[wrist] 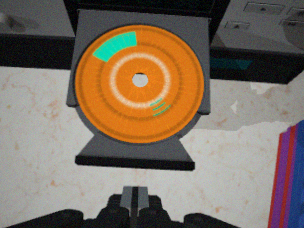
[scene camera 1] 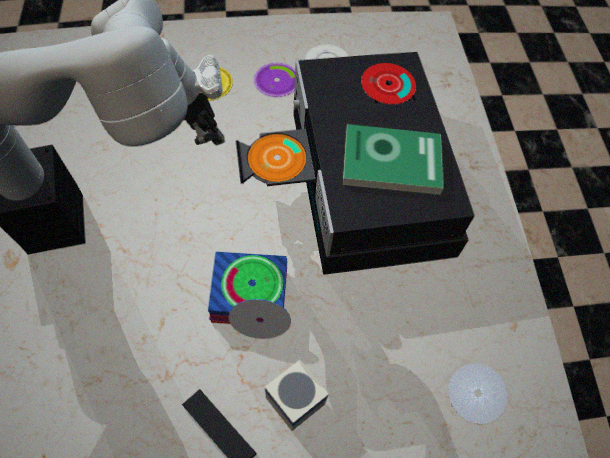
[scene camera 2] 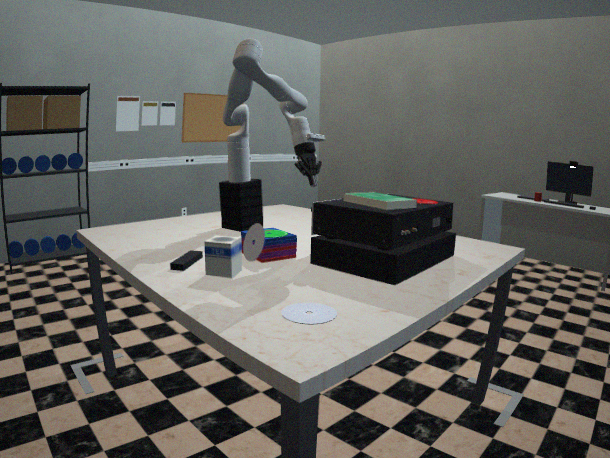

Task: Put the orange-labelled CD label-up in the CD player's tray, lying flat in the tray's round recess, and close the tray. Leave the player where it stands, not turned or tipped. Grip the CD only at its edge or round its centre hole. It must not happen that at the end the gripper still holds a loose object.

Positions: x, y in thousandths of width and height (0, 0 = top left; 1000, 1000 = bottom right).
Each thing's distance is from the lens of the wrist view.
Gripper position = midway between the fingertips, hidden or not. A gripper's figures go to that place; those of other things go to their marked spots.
my gripper (wrist: 446, 888): 17 cm
player (wrist: 850, 143): 34 cm
